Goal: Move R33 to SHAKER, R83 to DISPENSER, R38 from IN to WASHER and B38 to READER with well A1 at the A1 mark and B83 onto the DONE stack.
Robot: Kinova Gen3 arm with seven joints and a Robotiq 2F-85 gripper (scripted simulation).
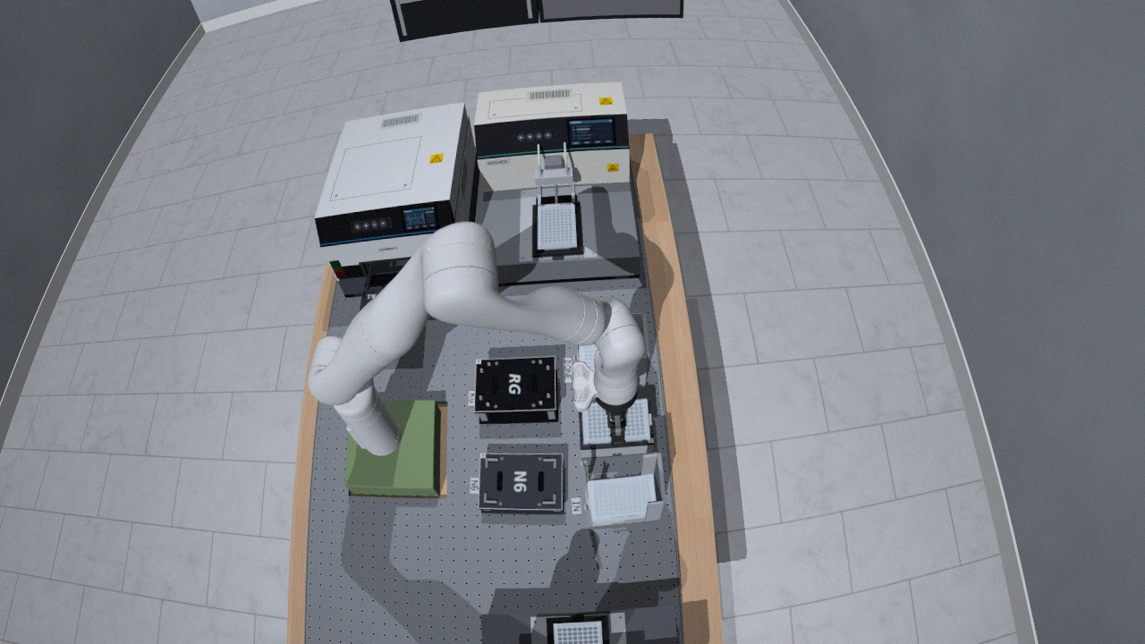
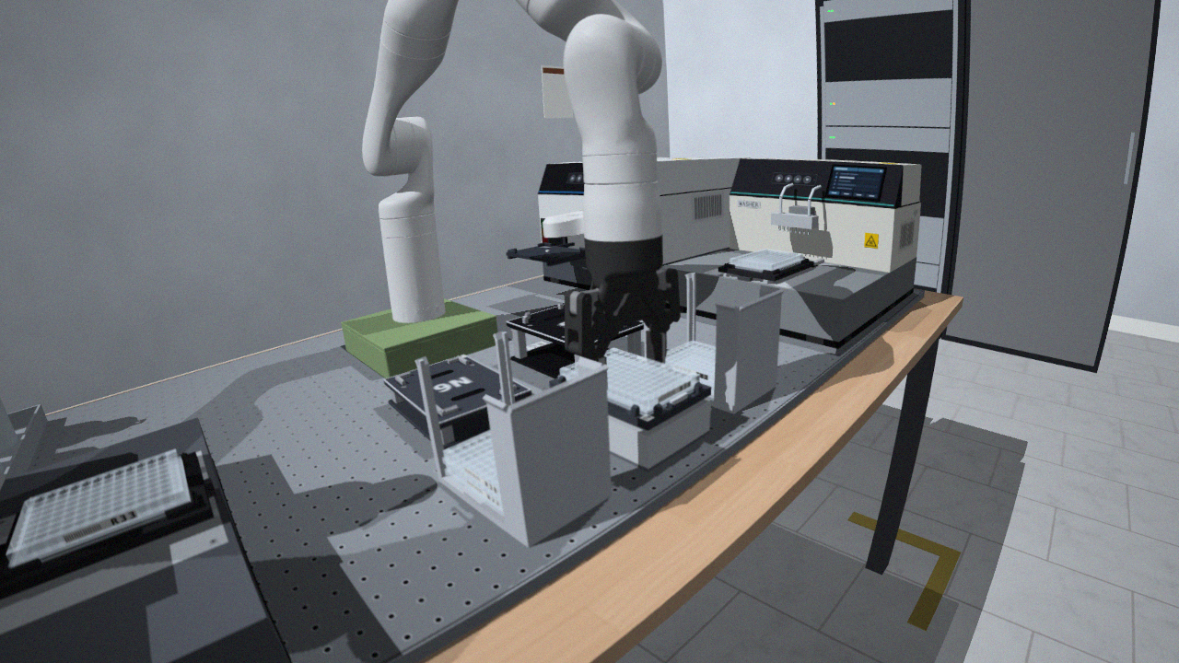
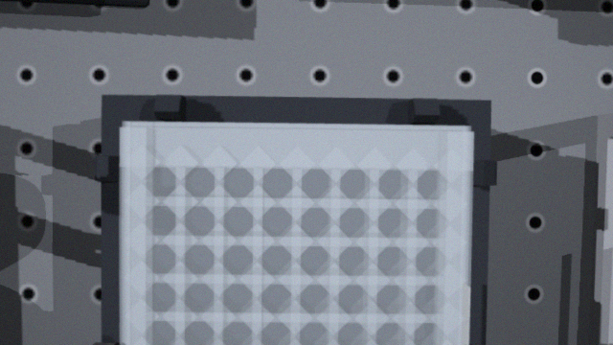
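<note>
Now: hand 10 mm above the plate B38. Round my hand: RG nest: 200 mm behind, 90 mm to the left, 10 mm below; plate R38: 150 mm to the right, 40 mm below, 10 mm ahead; plate B83: 150 mm to the left, 40 mm below.
</note>
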